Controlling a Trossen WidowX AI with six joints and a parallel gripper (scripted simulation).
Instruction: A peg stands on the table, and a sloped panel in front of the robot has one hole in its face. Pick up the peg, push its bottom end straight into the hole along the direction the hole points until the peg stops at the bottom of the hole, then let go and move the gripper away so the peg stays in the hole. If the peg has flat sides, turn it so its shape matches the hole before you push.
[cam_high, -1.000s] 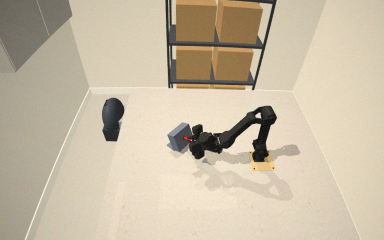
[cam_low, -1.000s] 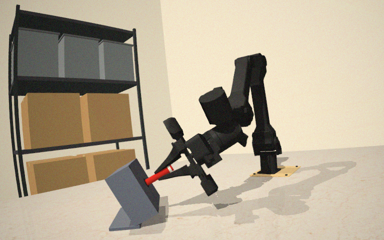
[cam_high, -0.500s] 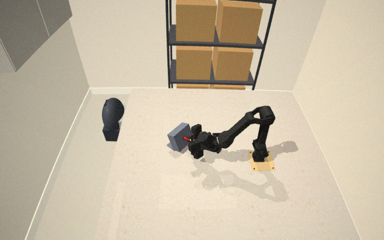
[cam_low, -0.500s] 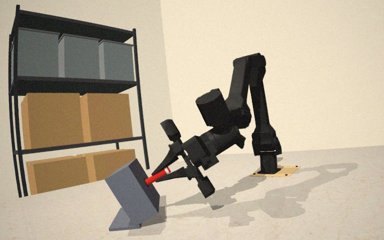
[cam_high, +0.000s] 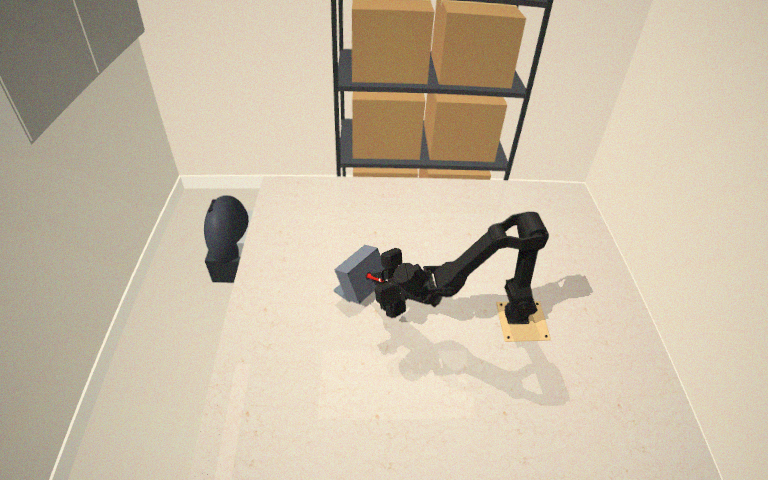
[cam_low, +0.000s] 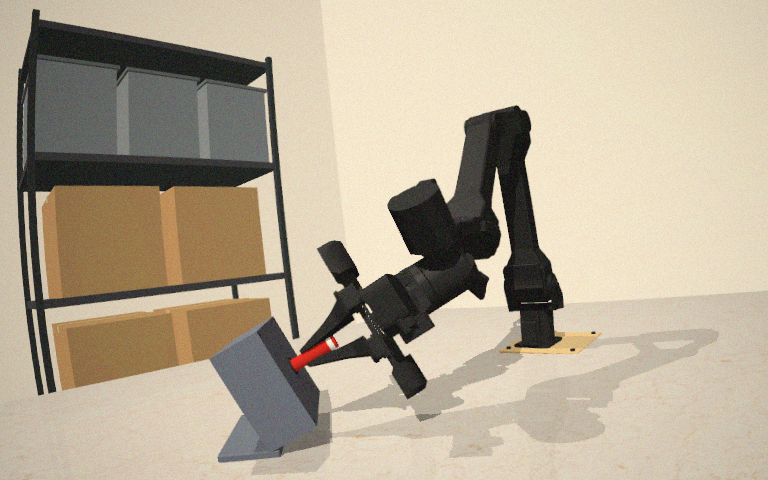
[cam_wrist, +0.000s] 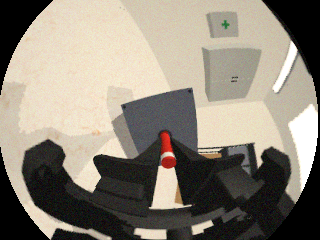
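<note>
Right now the red peg is 10 mm behind my gripper tip, 10 mm to the left of it and 10 mm above it. The rest, counted from my gripper tip: grey sloped panel: 30 mm ahead, 30 mm to the right, 20 mm below.
</note>
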